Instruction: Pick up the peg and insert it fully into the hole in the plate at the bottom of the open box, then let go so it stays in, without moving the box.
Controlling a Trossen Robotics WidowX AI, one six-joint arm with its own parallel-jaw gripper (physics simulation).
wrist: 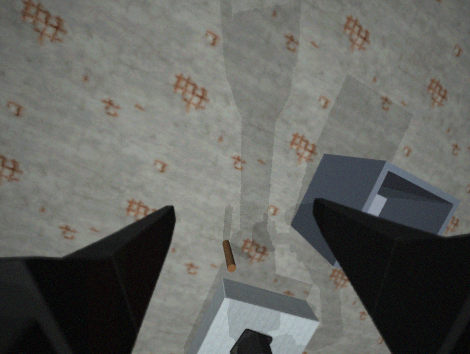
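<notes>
The small brown peg appears to stand upright on the table, its lighter end face toward the camera. It shows between and beyond the fingertips, a little below the line between them in the view. My gripper is open, with black fingers wide apart at left and right and nothing between them. The blue-grey open box is at the right, partly covered by the right finger. Part of its inside shows, with a light patch; the hole in its bottom plate cannot be made out.
A pale grey block is at the bottom centre, close to the peg, with a black part showing over it at the lower edge. The grey table has reddish-brown marks and carries shadows of the arm and the box.
</notes>
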